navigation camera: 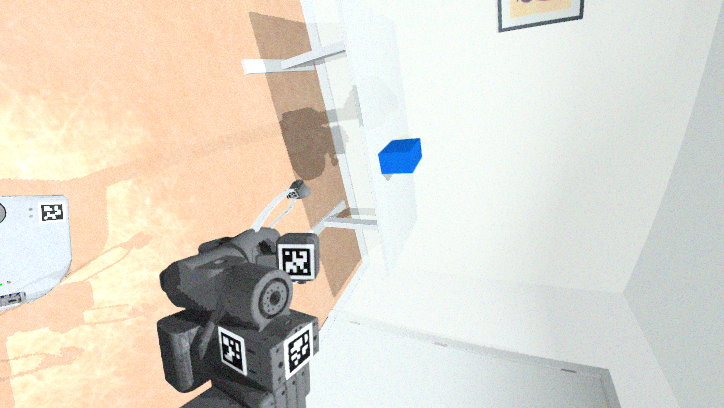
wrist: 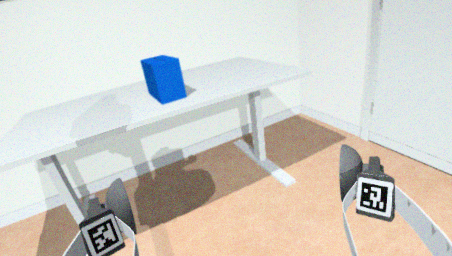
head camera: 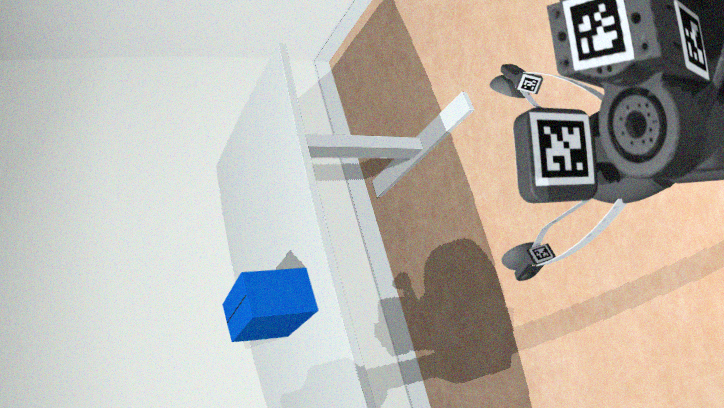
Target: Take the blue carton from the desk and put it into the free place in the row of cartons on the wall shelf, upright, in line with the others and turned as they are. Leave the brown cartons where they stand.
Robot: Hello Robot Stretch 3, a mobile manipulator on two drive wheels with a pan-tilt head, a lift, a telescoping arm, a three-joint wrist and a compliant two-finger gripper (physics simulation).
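Note:
The blue carton stands upright on the white desk, turned at an angle to the desk's front edge. My gripper is open, its fingers wide apart with nothing between them. It is over the floor in front of the desk, well apart from the carton. In the wrist view the carton is beyond the fingers, left of centre and higher in the picture. In the navigation view one finger shows and the other is hidden. The wall shelf and the brown cartons do not show in these views.
The desk's leg has a foot reaching out over the floor. The wall is behind the desk, with a framed picture. A white door is in the adjoining wall. My base shows at the navigation view's left edge.

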